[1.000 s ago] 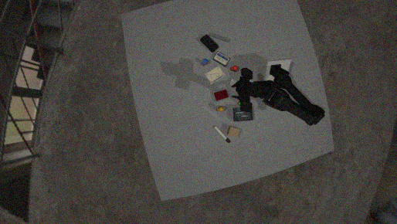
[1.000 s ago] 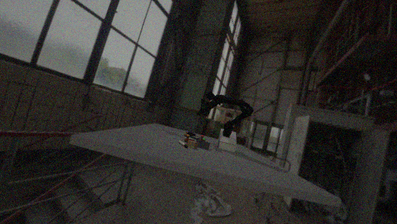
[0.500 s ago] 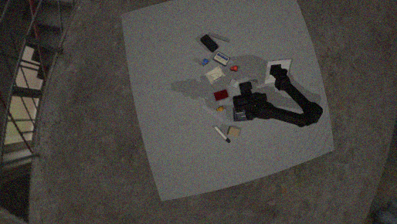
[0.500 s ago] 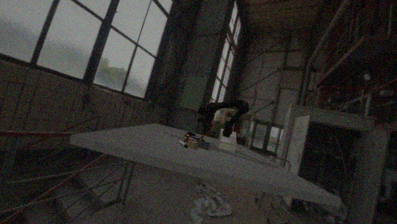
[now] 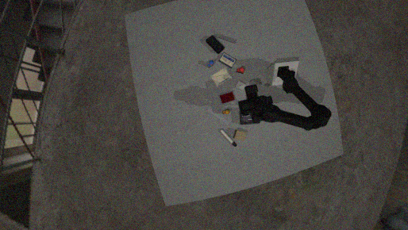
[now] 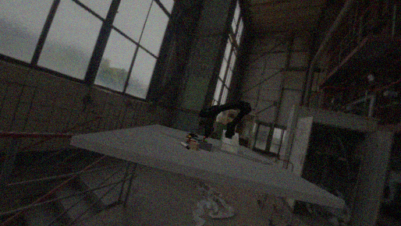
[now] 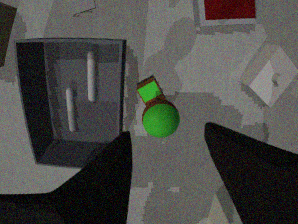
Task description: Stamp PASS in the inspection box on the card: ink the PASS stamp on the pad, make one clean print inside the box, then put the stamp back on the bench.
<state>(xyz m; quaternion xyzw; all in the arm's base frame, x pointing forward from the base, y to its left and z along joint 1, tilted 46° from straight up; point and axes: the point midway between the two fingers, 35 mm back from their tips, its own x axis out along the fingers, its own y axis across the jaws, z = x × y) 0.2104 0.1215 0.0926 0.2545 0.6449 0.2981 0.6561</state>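
Right now the green-knobbed stamp is 6 cm below my gripper tip. From my gripper tip the other things lie so: dark tray 7 cm to the left, 7 cm below; then red ink pad 11 cm ahead, 6 cm to the right, 7 cm below; then yellow-knobbed stamp 13 cm ahead, 2 cm to the left, 6 cm below.
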